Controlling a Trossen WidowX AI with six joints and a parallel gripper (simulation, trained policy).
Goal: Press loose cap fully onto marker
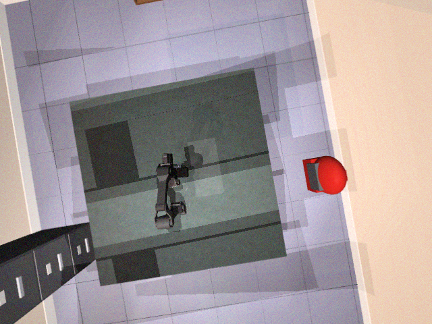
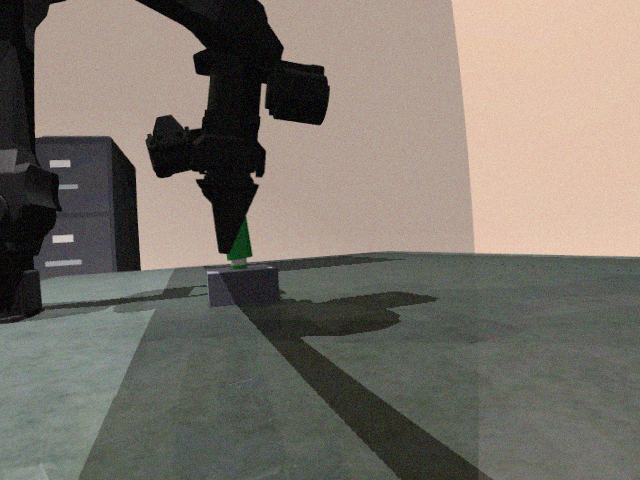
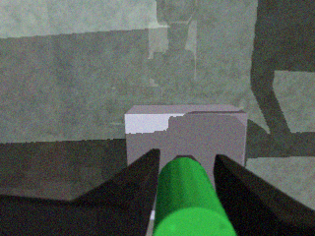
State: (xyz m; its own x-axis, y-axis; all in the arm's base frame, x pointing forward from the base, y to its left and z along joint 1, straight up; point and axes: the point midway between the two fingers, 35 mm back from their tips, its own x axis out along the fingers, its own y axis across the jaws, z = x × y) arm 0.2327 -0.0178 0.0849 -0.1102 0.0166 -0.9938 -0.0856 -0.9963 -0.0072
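My gripper tip is now 20 mm below the green cap and 10 mm short of it. Also, from my gripper tip: grey holder block (30 mm below, 20 mm ahead).
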